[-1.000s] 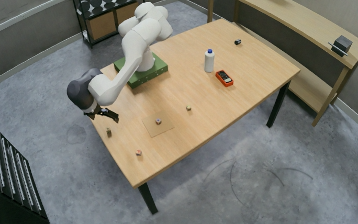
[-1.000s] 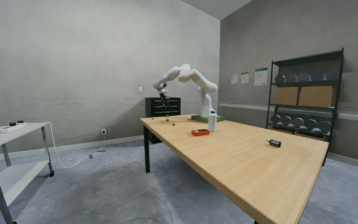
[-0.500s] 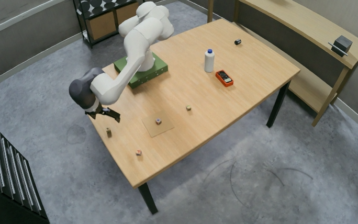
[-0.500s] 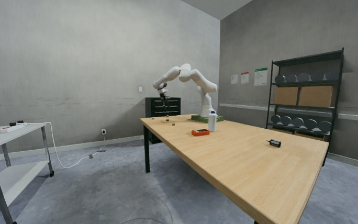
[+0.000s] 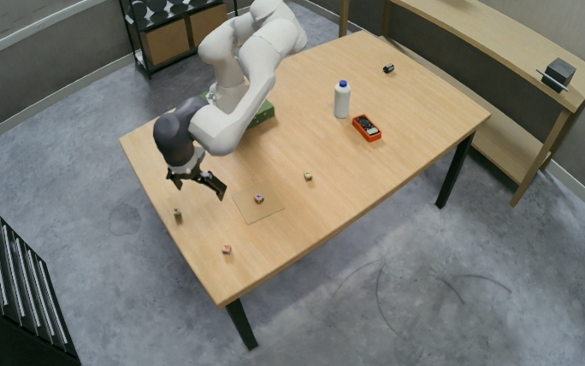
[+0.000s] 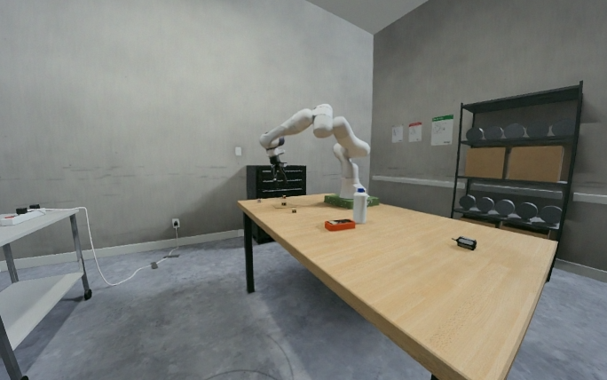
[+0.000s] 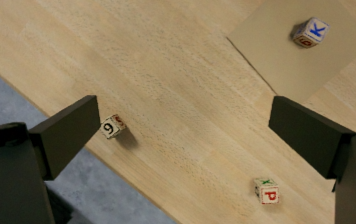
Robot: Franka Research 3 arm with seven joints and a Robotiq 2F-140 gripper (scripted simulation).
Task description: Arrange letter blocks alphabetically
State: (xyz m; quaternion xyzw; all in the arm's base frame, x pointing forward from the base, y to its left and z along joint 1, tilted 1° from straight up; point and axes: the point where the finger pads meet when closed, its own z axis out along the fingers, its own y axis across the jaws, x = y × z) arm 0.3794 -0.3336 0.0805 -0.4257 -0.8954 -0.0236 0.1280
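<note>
Now: the tan mat 6 cm ahead of my hand, 17 cm to the left of it and 13 cm below it. Also, from my hand: white bottle: 12 cm behind, 69 cm to the left, 5 cm below; then block: 8 cm ahead, 37 cm to the left, 12 cm below; then orange meter: 2 cm ahead, 71 cm to the left, 11 cm below.
</note>
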